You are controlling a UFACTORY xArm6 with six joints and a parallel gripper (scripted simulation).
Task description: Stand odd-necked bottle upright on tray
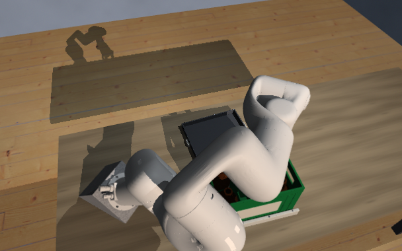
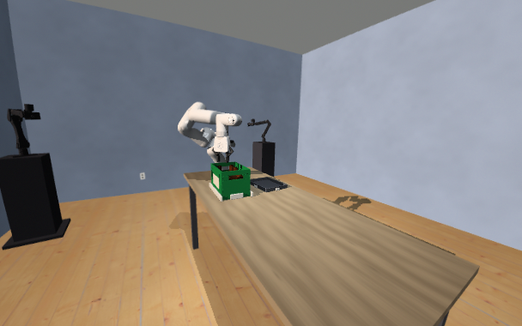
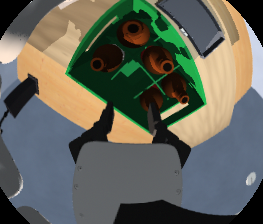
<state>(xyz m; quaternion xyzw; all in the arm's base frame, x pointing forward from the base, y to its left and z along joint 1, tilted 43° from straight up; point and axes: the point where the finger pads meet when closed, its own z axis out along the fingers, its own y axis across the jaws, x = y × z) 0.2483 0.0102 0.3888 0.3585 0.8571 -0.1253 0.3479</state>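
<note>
My gripper is now 14 cm above the green crate, 4 cm to the right of it and 1 cm short of it. The rest, counted from my hand: dark tray: 34 cm to the left, 21 cm below, 4 cm ahead.
</note>
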